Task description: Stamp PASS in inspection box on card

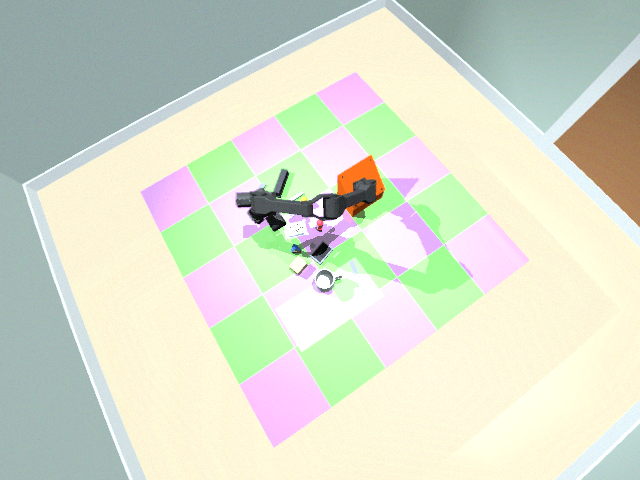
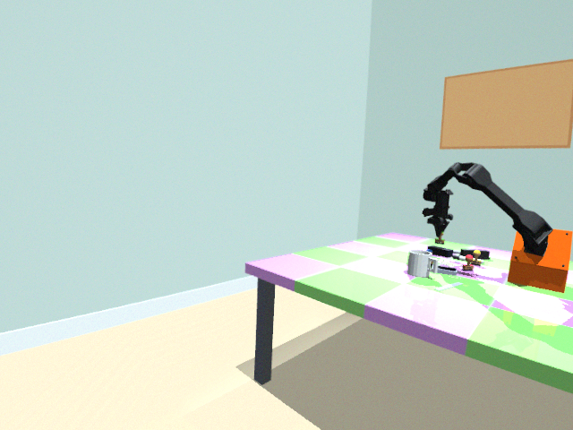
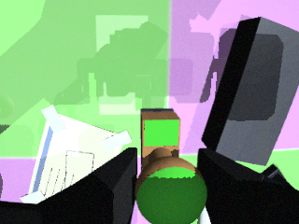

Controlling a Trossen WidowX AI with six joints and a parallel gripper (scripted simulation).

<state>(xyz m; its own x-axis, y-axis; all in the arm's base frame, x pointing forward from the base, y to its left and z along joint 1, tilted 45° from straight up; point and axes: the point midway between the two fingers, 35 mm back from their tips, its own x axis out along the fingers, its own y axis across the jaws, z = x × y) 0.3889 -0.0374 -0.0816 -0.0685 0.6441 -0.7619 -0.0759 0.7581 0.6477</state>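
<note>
Right now my gripper tip is 12 cm past the dark ink pad, 22 cm to the right of it and 10 cm above it. From my gripper tip the other things lie so: white card (7 cm behind, 7 cm to the left, 10 cm below); blue-labelled stamp (3 cm behind, 16 cm to the left, 8 cm below); dark slab (2 cm ahead, 8 cm to the right, 8 cm below).
</note>
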